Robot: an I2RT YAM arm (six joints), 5 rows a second.
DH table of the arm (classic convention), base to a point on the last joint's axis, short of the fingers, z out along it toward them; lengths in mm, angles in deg. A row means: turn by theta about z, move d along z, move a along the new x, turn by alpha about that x. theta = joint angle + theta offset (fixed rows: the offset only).
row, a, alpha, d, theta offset
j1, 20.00, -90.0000, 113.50, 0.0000
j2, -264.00, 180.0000, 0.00, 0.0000
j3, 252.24, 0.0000, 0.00, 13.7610
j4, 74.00, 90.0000, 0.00, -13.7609
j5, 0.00, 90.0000, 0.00, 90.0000
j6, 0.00, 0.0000, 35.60, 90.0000
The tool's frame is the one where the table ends.
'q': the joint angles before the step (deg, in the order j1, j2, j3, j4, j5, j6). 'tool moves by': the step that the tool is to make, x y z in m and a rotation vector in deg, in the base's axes. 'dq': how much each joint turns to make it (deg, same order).
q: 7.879, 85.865, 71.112, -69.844, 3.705, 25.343
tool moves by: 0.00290, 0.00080, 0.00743, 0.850, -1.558, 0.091
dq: 0.000, -0.043, 1.575, 0.043, -0.635, -0.022
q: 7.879, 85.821, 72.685, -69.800, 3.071, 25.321
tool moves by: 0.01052, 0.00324, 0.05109, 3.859, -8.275, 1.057
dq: 0.001, -0.087, 10.862, -2.207, -2.842, -0.502
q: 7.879, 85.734, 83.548, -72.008, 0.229, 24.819
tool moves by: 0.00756, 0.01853, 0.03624, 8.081, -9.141, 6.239
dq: 2.535, 0.021, 6.841, 3.432, -7.410, -1.138
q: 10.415, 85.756, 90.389, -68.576, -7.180, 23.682
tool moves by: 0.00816, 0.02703, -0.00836, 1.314, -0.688, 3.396
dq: 4.721, 2.011, -0.349, 3.541, -0.415, 1.705
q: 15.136, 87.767, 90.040, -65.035, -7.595, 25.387
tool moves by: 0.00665, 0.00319, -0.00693, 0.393, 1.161, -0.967
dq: 0.241, 1.508, 0.001, 0.676, -0.066, 1.399
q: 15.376, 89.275, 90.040, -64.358, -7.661, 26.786
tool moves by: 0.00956, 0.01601, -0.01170, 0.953, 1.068, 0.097
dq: 2.273, 2.601, -0.021, 2.207, -0.132, 2.513
